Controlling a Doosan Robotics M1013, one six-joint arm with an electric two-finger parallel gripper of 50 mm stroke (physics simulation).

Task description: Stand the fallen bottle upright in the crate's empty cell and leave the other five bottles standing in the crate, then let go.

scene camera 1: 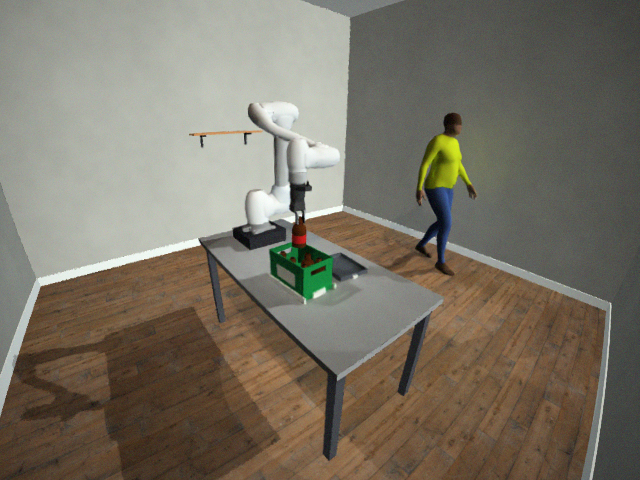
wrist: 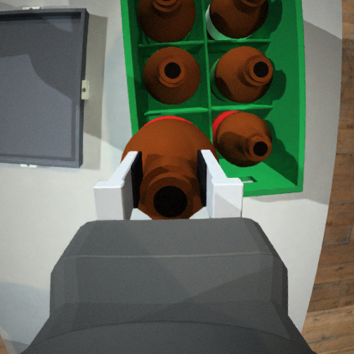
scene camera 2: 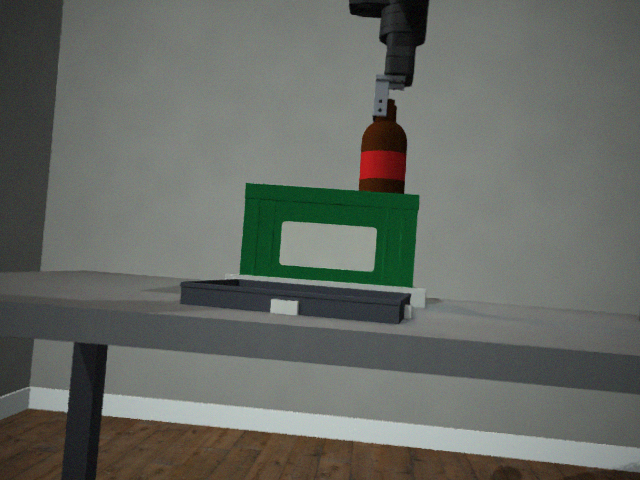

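Pixels of known places: gripper, fingertip midpoint: (scene camera 1: 300,223) (scene camera 2: 379,119); arm's base, link origin: (scene camera 1: 258,228).
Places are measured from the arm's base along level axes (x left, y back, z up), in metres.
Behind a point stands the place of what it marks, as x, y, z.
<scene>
The held brown bottle (scene camera 1: 298,239) @(-0.113, -0.606, 0.144) (scene camera 2: 383,164) @(-0.051, -0.580, 0.140) (wrist: 169,142) with a red label hangs upright. My gripper (scene camera 1: 300,219) @(-0.089, -0.591, 0.220) (scene camera 2: 386,109) @(-0.089, -0.591, 0.220) (wrist: 169,168) is shut on its neck. The green crate (scene camera 1: 316,283) @(-0.154, -0.795, -0.010) (scene camera 2: 330,200) @(-0.050, -0.659, 0.077) (wrist: 295,100) stands on the table. In the wrist view the bottle is over the crate's near-left corner cell and covers it. In scene camera 2 its base is hidden behind the crate's top edge, so its depth in the cell is unclear. Five other brown bottles stand in the other cells, among them the near-right bottle (wrist: 242,140) and the middle-left bottle (wrist: 172,90).
A shallow dark grey tray (scene camera 1: 348,266) @(0.179, -0.698, -0.074) (scene camera 2: 232,298) @(0.225, -0.748, -0.068) (wrist: 84,45) lies beside the crate on the grey table (scene camera 1: 356,330) @(-0.196, -1.095, -0.079). Pale strips edge the crate's foot. A person (scene camera 1: 444,165) in a yellow top is on the floor beyond the table. A wall shelf (scene camera 1: 224,133) is behind the arm.
</scene>
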